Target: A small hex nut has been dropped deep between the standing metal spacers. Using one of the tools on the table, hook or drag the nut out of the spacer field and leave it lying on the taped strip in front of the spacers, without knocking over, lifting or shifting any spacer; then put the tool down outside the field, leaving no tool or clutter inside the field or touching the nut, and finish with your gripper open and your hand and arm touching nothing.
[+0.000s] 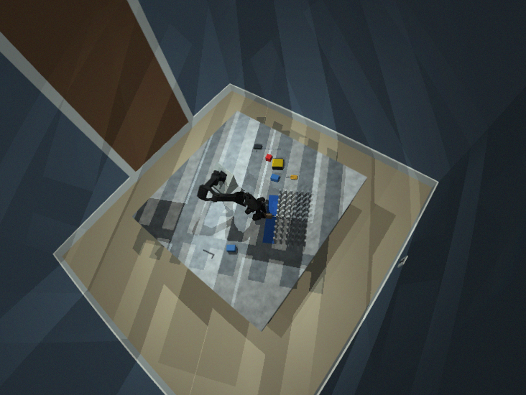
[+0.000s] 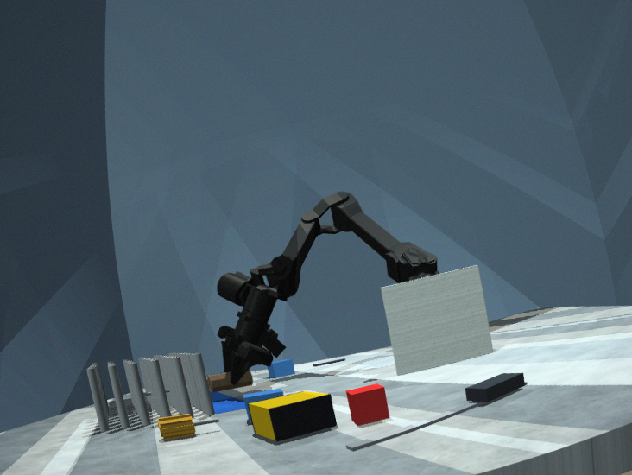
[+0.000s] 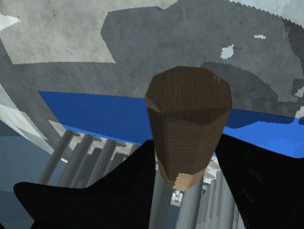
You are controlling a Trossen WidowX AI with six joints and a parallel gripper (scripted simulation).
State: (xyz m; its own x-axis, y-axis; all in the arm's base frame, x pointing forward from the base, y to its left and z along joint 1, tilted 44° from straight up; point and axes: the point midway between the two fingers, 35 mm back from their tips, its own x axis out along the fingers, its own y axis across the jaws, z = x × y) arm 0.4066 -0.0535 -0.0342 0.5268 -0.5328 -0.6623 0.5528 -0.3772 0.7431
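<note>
My gripper tip is 4 cm above the blue taped strip, 3 cm short of it and 2 cm to the right of it. Round my gripper tip: wooden-handled screwdriver: 9 cm ahead, 6 cm to the left; yellow-black box: 39 cm to the left, 22 cm behind, 2 cm below; orange-handled tool: 37 cm to the left, 6 cm behind, 2 cm below.
</note>
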